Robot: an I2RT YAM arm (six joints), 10 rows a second.
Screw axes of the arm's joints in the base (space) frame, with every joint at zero. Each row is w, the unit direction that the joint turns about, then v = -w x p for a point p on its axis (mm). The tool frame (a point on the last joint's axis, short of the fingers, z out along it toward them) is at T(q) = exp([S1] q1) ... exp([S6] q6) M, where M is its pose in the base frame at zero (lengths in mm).
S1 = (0, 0, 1, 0, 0, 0)
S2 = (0, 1, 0, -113.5, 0, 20)
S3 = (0, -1, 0, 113.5, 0, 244)
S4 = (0, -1, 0, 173.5, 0, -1)
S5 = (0, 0, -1, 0, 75, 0)
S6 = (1, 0, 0, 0, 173.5, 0)
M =
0 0 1 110.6
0 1 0 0
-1 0 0 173.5
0 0 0 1
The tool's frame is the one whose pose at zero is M.
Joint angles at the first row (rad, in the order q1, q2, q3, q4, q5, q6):
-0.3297 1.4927 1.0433 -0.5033 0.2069 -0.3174
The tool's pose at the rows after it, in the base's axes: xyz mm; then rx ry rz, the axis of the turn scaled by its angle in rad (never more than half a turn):
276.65, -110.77, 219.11, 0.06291, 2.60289, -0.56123
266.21, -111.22, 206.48, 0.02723, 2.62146, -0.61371
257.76, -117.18, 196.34, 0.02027, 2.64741, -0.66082
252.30, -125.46, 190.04, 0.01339, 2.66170, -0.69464
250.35, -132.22, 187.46, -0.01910, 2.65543, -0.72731
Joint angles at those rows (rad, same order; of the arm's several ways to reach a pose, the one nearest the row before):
-0.3543 1.4696 0.9590 -0.4589 0.2239 -0.3757
-0.3650 1.4497 0.8899 -0.4160 0.2514 -0.4217
-0.3926 1.4465 0.8468 -0.3882 0.2745 -0.4601
-0.4263 1.4511 0.8238 -0.3607 0.2822 -0.5014
-0.4509 1.4557 0.8115 -0.3238 0.2823 -0.5535

